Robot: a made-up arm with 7 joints.
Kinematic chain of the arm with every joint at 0, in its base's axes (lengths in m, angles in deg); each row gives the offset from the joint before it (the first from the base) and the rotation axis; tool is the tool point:
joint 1: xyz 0 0 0.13 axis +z
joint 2: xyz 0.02 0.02 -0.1 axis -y
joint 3: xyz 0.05 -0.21 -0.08 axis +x
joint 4: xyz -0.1 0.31 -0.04 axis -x
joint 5: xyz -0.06 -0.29 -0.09 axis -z
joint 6: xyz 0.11 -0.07 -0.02 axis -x
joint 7: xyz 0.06 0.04 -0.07 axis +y
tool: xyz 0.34 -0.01 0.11
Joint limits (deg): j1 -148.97..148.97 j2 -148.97..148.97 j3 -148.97..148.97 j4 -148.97..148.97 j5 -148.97..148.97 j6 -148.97..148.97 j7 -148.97..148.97
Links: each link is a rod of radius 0.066 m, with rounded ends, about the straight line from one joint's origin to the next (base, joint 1, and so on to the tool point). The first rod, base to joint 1, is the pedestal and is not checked.
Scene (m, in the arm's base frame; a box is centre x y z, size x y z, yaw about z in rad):
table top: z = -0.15
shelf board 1: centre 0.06 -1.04 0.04 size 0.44 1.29 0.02 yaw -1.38
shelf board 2: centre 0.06 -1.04 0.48 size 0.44 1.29 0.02 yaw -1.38
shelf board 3: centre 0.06 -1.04 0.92 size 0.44 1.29 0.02 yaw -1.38
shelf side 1: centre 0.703 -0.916 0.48 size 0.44 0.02 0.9 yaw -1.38
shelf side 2: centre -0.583 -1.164 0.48 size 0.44 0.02 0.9 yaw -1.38
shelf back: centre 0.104 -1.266 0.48 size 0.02 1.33 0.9 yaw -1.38
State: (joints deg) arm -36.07 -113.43 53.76 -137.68 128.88 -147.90 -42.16
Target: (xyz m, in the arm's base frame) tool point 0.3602 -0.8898 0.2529
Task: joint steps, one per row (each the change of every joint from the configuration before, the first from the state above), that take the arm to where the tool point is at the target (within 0.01 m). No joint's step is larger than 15 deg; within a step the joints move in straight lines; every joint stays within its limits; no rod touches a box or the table.
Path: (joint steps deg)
1: -9.21 0.81 8.71 -4.29 8.30 8.05 -12.61
2: -9.22 0.81 8.71 -4.29 8.31 8.05 -12.62
3: -1.05 1.63 7.30 -0.90 -8.41 -5.72 10.68
4: -1.05 1.63 7.30 -0.91 -8.41 -5.73 10.67
5: -1.05 1.62 7.30 -0.90 -8.40 -5.72 10.67

